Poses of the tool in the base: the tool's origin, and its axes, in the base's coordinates. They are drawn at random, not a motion.
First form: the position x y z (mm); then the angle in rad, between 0 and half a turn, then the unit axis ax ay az.
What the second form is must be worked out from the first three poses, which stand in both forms.
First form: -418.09, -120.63, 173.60, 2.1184, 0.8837, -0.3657, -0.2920
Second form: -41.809, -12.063, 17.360, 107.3, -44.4, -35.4
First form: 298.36, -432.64, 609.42, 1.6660, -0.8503, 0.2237, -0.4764
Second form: 29.836, -43.264, 60.942, -81.2, 21.4, -45.5
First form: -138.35, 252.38, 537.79, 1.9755, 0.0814, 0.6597, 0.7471
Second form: -13.835, 25.238, 53.779, 9.2, 74.7, 84.6
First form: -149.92, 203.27, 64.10, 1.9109, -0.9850, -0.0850, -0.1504
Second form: -14.992, 20.327, 6.410, -107.8, -9.3, -16.5
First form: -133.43, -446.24, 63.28, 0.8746, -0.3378, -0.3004, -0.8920
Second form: -13.343, -44.624, 6.328, -16.9, -15.1, -44.7
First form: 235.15, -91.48, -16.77, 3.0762, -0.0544, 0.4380, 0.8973
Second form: 23.515, -9.148, -1.677, -9.6, 77.2, 158.2
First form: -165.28, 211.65, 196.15, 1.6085, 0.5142, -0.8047, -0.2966
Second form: -16.528, 21.165, 19.615, 47.4, -74.2, -27.3
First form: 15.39, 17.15, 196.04, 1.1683, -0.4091, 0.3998, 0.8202
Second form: 1.539, 1.715, 19.604, -27.4, 26.8, 54.9
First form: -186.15, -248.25, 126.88, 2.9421, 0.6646, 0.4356, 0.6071
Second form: -18.615, -24.825, 12.688, 112.0, 73.4, 102.3
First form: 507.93, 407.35, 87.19, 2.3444, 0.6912, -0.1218, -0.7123
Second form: 50.793, 40.735, 8.719, 92.8, -16.4, -95.7
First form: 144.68, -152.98, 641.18, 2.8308, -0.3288, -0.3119, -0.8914
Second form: 14.468, -15.298, 64.118, -53.3, -50.6, -144.6
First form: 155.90, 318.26, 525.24, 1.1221, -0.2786, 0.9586, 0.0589
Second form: 15.590, 31.826, 52.524, -17.9, 61.6, 3.8
